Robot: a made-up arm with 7 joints. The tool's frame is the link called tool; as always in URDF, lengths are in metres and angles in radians. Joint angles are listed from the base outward.
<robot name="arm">
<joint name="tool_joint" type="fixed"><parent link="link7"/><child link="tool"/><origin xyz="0 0 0"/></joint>
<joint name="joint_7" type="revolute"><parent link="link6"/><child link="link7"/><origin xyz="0 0 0"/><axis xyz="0 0 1"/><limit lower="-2.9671" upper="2.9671"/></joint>
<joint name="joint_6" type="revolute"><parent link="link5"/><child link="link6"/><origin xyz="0 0 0"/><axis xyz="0 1 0"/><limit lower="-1.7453" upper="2.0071"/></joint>
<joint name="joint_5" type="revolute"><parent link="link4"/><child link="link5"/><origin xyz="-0.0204 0 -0.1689"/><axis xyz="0 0 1"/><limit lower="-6.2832" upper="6.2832"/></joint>
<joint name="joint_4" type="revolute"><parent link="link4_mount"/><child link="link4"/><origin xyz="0.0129 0 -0.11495"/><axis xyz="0 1 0"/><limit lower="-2.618" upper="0.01"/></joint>
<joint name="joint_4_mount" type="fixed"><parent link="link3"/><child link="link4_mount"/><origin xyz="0.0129 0 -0.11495"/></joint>
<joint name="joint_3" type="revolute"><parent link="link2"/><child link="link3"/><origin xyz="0 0 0"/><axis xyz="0 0 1"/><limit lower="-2.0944" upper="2.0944"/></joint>
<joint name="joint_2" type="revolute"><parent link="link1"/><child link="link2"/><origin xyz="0 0 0"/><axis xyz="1 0 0"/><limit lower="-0.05" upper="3.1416"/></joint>
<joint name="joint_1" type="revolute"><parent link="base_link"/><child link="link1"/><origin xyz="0 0 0"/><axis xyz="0 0.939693 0.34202"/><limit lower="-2.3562" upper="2.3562"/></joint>
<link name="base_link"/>
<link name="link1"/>
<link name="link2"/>
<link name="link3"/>
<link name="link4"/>
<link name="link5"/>
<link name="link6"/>
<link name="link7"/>
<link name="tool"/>
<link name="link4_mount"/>
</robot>
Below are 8 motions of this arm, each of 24 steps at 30 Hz.
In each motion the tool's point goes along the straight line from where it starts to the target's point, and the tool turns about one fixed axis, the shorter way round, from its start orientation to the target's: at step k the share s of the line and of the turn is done. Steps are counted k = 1, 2, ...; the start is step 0. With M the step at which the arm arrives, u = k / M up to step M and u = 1 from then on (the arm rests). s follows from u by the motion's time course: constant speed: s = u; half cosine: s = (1 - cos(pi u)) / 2; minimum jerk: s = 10 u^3 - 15 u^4 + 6 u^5.
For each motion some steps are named. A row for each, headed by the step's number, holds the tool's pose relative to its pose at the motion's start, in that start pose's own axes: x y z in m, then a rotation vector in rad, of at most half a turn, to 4 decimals.
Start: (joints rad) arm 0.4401 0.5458 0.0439 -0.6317 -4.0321 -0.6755 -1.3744
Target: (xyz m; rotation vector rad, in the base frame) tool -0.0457 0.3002 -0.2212 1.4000 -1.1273 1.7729
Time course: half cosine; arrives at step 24
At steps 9, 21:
9: 0.0365 0.0252 -0.0089 0.1078 -0.1034 0.3546
21: 0.1139 0.0785 -0.0277 0.3360 -0.3222 1.1051

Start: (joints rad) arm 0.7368 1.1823 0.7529 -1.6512 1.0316 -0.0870 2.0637
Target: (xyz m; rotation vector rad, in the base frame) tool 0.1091 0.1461 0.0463 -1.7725 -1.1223 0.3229
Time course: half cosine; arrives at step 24
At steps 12, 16, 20, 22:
12: -0.0844 -0.0312 0.0016 -0.1964 0.5196 -0.0235
16: -0.1266 -0.0469 0.0024 -0.2945 0.7794 -0.0352
20: -0.1575 -0.0583 0.0030 -0.3664 0.9696 -0.0438
22: -0.1660 -0.0614 0.0031 -0.3860 1.0215 -0.0461

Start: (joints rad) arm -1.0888 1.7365 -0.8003 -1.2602 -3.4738 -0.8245 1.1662
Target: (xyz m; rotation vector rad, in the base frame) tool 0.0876 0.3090 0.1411 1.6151 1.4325 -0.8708
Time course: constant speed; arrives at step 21
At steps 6, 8, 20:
6: 0.0125 -0.0402 0.0027 -0.1470 -0.0609 0.0933
8: 0.0167 -0.0536 0.0036 -0.1961 -0.0813 0.1244
20: 0.0417 -0.1341 0.0089 -0.4901 -0.2032 0.3109

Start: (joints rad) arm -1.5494 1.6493 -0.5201 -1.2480 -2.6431 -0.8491 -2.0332
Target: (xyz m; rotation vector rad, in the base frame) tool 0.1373 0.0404 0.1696 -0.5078 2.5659 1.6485
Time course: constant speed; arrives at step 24
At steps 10, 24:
10: -0.0255 -0.0360 0.0581 -0.6154 -0.4889 -0.3184
24: -0.0613 -0.0865 0.1395 -1.4769 -1.1733 -0.7641

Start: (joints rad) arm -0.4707 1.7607 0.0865 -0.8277 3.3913 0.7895 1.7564
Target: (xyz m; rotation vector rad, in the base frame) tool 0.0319 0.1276 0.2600 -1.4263 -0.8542 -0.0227
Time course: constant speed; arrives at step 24
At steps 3, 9, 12, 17, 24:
3: -0.0132 0.0289 -0.0047 0.1227 0.0454 -0.2173
9: -0.0395 0.0868 -0.0140 0.3680 0.1361 -0.6518
12: -0.0526 0.1157 -0.0186 0.4906 0.1815 -0.8691
17: -0.0745 0.1640 -0.0264 0.6950 0.2571 -1.2312
24: -0.1052 0.2315 -0.0373 0.9812 0.3630 -1.7381

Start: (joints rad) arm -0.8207 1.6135 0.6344 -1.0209 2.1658 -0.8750 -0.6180
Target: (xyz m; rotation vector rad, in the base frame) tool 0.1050 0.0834 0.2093 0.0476 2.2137 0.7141
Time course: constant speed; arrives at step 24
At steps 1, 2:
1: 0.0017 -0.0057 0.0067 -0.0563 -0.0137 0.0257
2: 0.0035 -0.0114 0.0133 -0.1127 -0.0274 0.0514

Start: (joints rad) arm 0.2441 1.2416 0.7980 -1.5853 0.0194 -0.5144 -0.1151
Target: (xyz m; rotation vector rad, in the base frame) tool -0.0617 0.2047 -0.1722 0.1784 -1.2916 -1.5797
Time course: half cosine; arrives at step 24
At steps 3, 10, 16, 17, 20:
3: 0.0052 -0.0020 0.0091 -0.0436 -0.0104 0.0229
10: 0.0508 -0.0199 0.0883 -0.4243 -0.1014 0.2227
16: 0.1029 -0.0403 0.1787 -0.8586 -0.2053 0.4508
17: 0.1104 -0.0432 0.1917 -0.9209 -0.2202 0.4835
20: 0.1280 -0.0501 0.2224 -1.0681 -0.2554 0.5608

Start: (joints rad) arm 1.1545 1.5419 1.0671 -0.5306 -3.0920 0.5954 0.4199
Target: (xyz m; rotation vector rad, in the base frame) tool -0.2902 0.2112 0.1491 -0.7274 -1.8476 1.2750
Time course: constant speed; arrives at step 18
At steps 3, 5, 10, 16, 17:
3: 0.0023 -0.0203 0.0484 -0.0169 0.0402 -0.0894
5: 0.0039 -0.0338 0.0807 -0.0281 0.0670 -0.1489
10: 0.0077 -0.0677 0.1614 -0.0563 0.1340 -0.2979
16: 0.0123 -0.1083 0.2582 -0.0900 0.2143 -0.4766
17: 0.0131 -0.1151 0.2744 -0.0956 0.2277 -0.5064

